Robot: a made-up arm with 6 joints.
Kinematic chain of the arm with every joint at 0, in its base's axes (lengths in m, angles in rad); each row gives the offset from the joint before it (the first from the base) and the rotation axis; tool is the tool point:
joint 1: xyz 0 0 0.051 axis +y
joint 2: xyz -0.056 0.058 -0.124 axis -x
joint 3: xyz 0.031 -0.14 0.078 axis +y
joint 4: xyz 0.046 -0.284 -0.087 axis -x
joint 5: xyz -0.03 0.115 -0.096 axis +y
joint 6: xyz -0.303 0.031 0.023 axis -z
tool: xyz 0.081 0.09 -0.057
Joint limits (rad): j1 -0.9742..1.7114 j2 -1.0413..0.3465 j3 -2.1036..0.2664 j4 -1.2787..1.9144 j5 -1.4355..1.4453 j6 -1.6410..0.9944
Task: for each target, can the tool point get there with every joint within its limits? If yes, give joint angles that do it. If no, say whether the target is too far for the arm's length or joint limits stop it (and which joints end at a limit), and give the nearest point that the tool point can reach.
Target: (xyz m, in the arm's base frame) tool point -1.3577 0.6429 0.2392
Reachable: no: too far | nearest point -0.8890 0.2152 0.1742 | short by 0.638 m
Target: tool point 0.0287 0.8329 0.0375
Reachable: no: joint limits stop it (at a limit: joint 1, joint 2, joint 5, joint 6) | nearest point 0.2130 0.3418 -0.1036 | short by 0.543 m
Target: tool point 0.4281 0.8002 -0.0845
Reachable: no: joint limits stop it (at a limit: joint 1, joint 2, joint 5, joint 6) | nearest point 0.4171 0.3859 -0.1500 | short by 0.420 m
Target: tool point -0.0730 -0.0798 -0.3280
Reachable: yes | joints -0.2152 -0.6322 -1.3372 -0.9702 0.3513 -0.0347
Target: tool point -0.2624 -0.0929 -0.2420
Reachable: yes | joints 0.9170 0.0568 -1.5788 -0.5028 -0.0440 -1.2923
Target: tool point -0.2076 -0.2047 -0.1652
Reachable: yes | joints 0.9238 0.1146 -0.9574 0.2449 0.2255 0.2868
